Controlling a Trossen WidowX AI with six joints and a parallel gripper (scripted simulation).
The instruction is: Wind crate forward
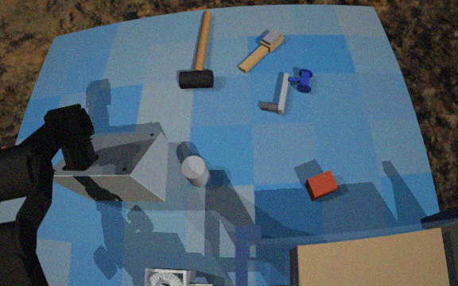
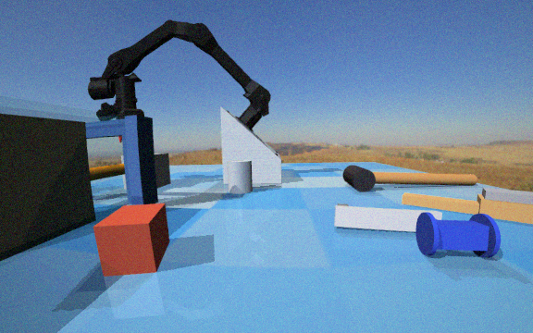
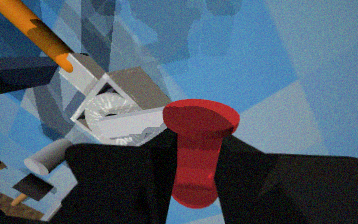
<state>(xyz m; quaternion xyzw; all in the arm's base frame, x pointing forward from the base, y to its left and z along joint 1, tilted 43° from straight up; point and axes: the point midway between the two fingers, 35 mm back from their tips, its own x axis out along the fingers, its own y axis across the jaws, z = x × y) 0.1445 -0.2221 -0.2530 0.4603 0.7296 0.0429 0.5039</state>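
Now: gripper tip 2 cm below the red grip. Round my gripper tip: crank with blue grip 61 cm to the left, 31 cm ahead, 10 cm below; frame 20 cm ahead, 10 cm to the left, 1 cm below; winch 8 cm to the left, 8 cm below, 3 cm ahead.
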